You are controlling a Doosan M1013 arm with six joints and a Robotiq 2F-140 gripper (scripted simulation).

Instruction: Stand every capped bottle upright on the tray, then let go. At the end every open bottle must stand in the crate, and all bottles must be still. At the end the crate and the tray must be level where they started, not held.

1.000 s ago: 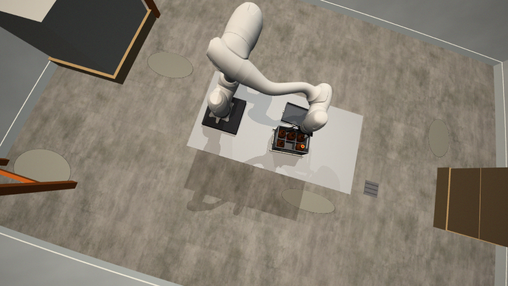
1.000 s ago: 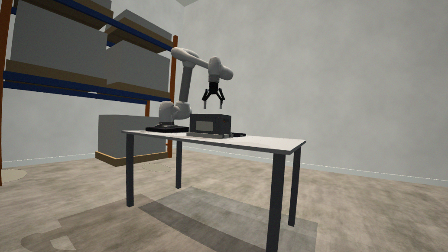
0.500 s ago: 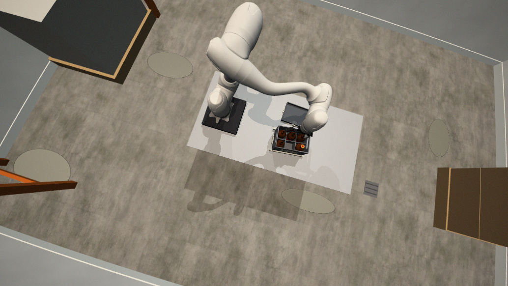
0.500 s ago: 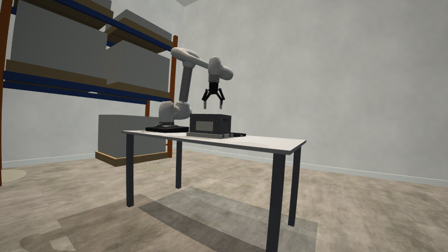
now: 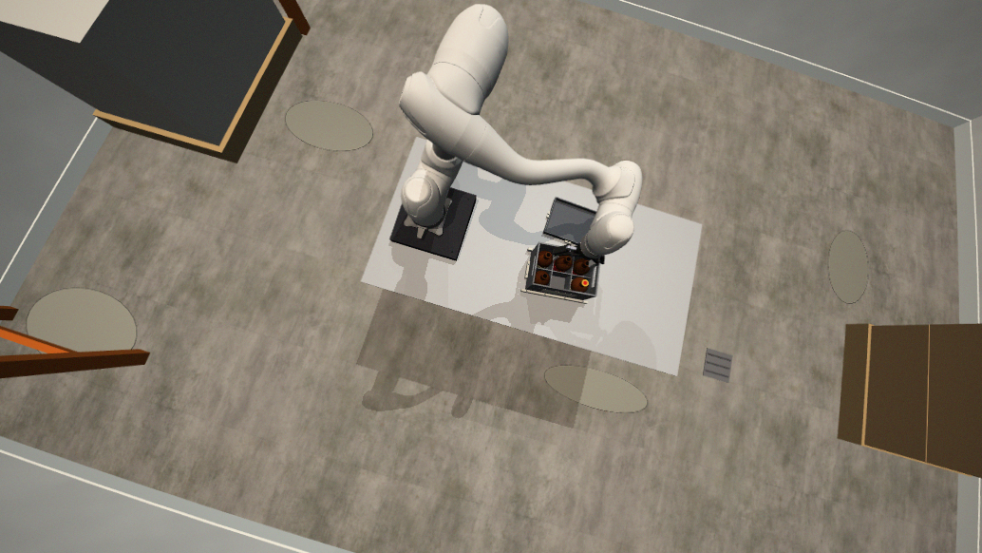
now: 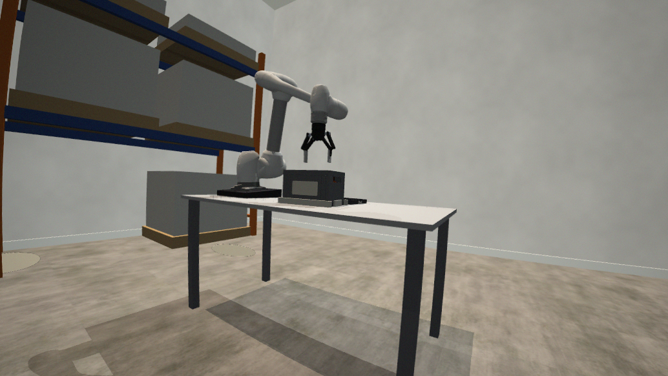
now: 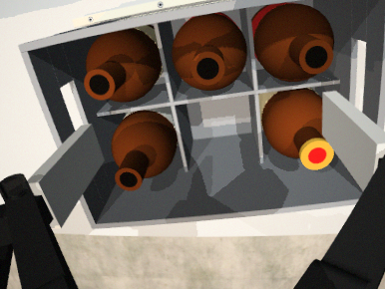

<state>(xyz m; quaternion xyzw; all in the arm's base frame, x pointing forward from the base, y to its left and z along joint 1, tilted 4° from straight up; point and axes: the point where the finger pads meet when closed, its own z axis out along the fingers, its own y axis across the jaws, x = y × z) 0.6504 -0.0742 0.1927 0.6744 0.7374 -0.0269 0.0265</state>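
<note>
My hand is 90 mm short of the capped bottle, 60 mm to the left of it and 150 mm above it. Also, from my hand: open bottle: 80 mm ahead, 30 mm to the left, 150 mm below; dark grey crate: 20 mm to the right, 150 mm below; flat tray: 20 mm ahead, 250 mm to the left, 220 mm below.
</note>
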